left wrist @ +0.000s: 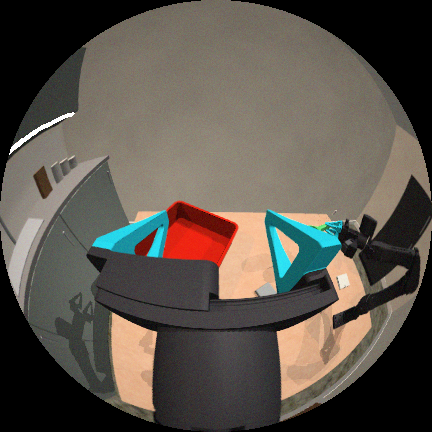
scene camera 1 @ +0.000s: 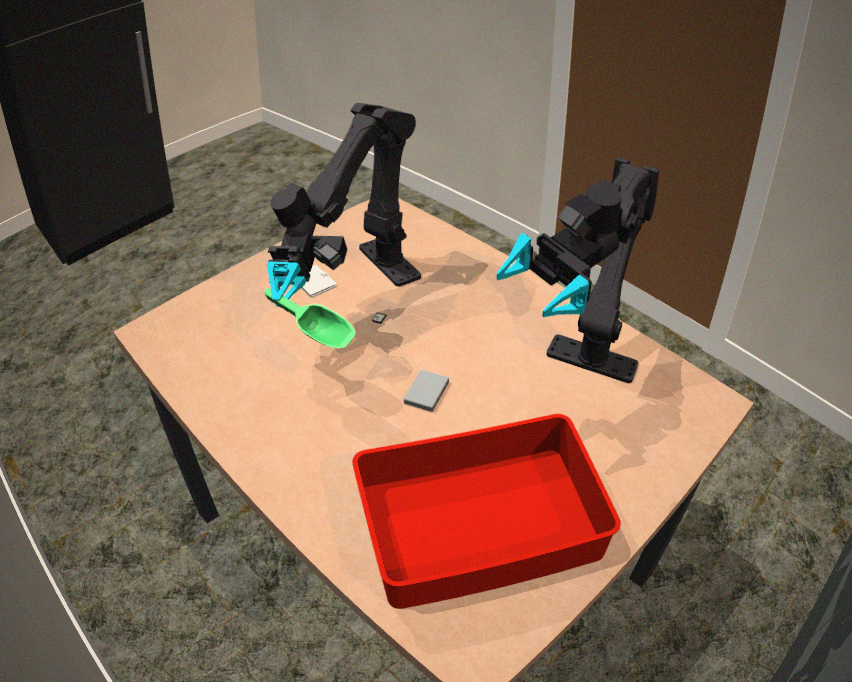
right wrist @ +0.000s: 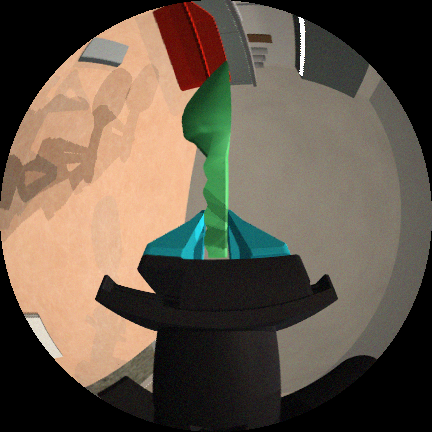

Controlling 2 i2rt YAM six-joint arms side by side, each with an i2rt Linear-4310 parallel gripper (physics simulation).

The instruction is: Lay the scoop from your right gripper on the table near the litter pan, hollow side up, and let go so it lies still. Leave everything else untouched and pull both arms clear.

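Frame: origin at the left arm's base, x left, y back, z up, level; millimetres.
Seen in the pictures: left gripper, fingertip midpoint: (left wrist: 216, 215) (scene camera 1: 519, 295); right gripper, fingertip midpoint: (left wrist: 323, 225) (scene camera 1: 277, 303) (right wrist: 215, 215); left arm's base, origin of the base link: (scene camera 1: 592, 360); right arm's base, origin of the base link: (left wrist: 344, 316) (scene camera 1: 389, 262).
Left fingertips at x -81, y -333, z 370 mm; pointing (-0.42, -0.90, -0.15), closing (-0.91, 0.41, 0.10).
Offsets run from my left fingertips to a thing's top centre. "spot": to the spot under its first point. Level surfaces: height alone.
The green scoop @(dx -402, dy +12, dz -175 mm) (scene camera 1: 325, 327) (left wrist: 318, 228) (right wrist: 212, 115) is held by its handle in my right gripper (scene camera 1: 282, 295) (right wrist: 215, 215), which is shut on it. In scene camera 1 its hollow faces up and its bowl points toward the lower right. Its shadow lies apart from it, and it hangs above the table @(dz -370 mm) (scene camera 1: 248, 426). The red litter pan @(dx +33, dy -156, dz -276 mm) (scene camera 1: 497, 572) (left wrist: 210, 220) (right wrist: 175, 55) stands at the lower right of the table in scene camera 1, well apart from the scoop. My left gripper (scene camera 1: 522, 295) (left wrist: 216, 215) is open and empty. The handle's end is partly hidden by the right fingers.
A grey flat block @(dx -194, dy +90, dz -355 mm) (scene camera 1: 427, 389) (left wrist: 266, 289) (right wrist: 105, 51) lies between the scoop and the pan. A white flat square @(spot: dx -581, dy +297, dz -361 mm) (scene camera 1: 319, 281) (left wrist: 342, 281) (right wrist: 44, 332) lies by the right gripper. A small dark square @(spot: dx -390, dy +250, dz -367 mm) (scene camera 1: 379, 317) lies right of the scoop in scene camera 1.
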